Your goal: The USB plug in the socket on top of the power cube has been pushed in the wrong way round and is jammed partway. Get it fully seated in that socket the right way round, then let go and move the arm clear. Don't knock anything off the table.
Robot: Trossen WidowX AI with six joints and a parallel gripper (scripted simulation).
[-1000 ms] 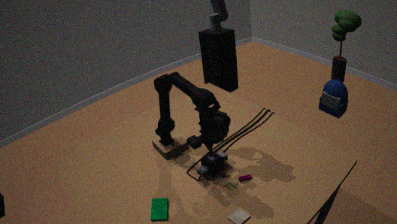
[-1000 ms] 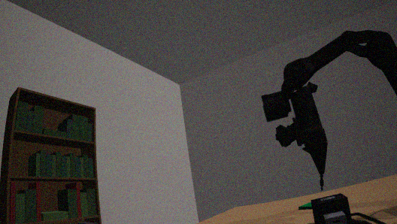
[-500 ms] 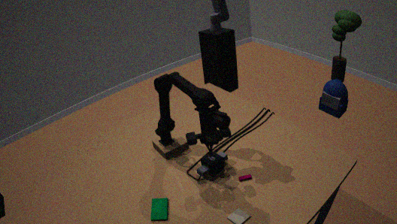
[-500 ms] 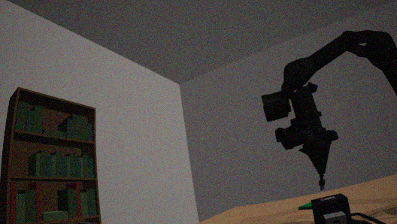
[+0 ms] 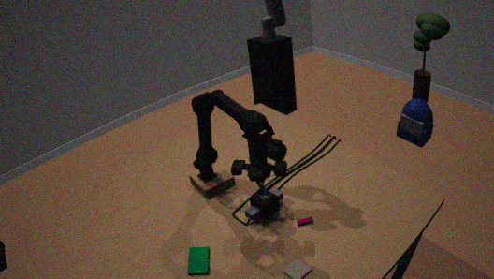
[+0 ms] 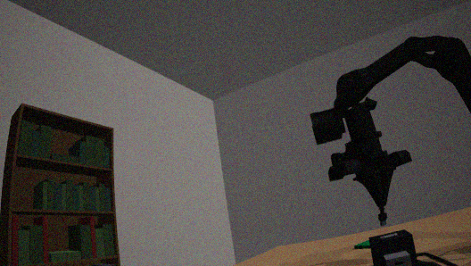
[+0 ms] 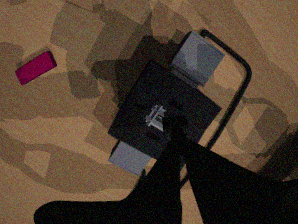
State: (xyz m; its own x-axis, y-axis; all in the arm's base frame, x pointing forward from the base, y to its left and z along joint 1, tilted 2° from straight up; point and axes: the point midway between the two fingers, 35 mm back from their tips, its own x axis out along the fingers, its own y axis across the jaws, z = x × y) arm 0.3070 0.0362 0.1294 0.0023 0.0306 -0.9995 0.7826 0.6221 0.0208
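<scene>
My gripper tip is 2 cm above the USB plug. The rest, counted from my gripper tip: green block 33 cm to the right, 13 cm below, 2 cm ahead; then white tile 30 cm ahead, 13 cm to the right, 13 cm below; then magenta block 16 cm ahead, 13 cm below, 6 cm to the left.
</scene>
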